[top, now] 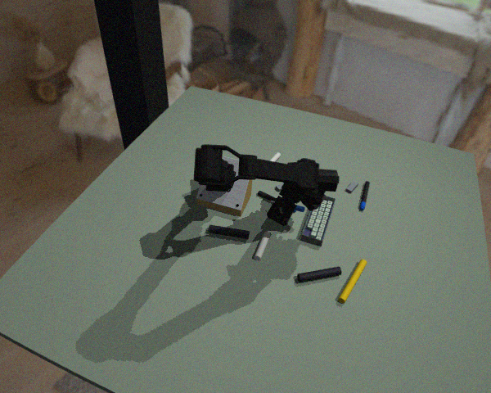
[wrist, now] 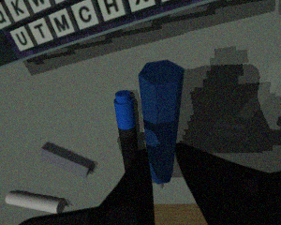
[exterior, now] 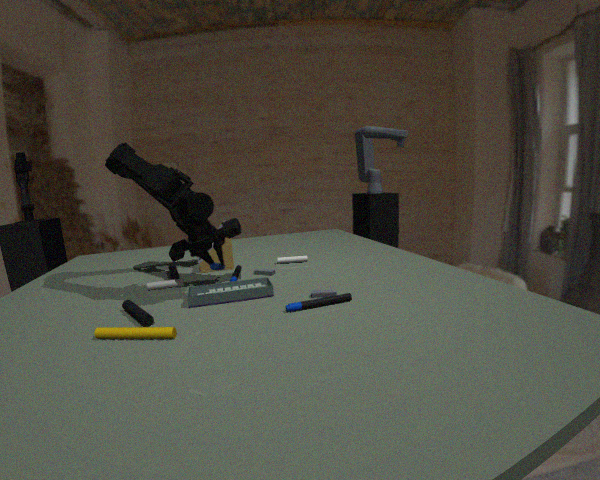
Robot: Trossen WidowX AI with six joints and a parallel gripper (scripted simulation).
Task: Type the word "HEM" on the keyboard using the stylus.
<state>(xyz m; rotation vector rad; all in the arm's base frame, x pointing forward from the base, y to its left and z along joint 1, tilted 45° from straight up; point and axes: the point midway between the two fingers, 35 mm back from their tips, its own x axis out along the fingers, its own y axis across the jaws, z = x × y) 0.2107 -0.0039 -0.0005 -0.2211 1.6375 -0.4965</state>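
My gripper tip is 2 cm past the blue stylus. From my gripper tip the other things lie so: yellow cylinder 25 cm ahead, 17 cm to the right, 4 cm below; then grey eraser 18 cm ahead, 22 cm to the left, 4 cm below.
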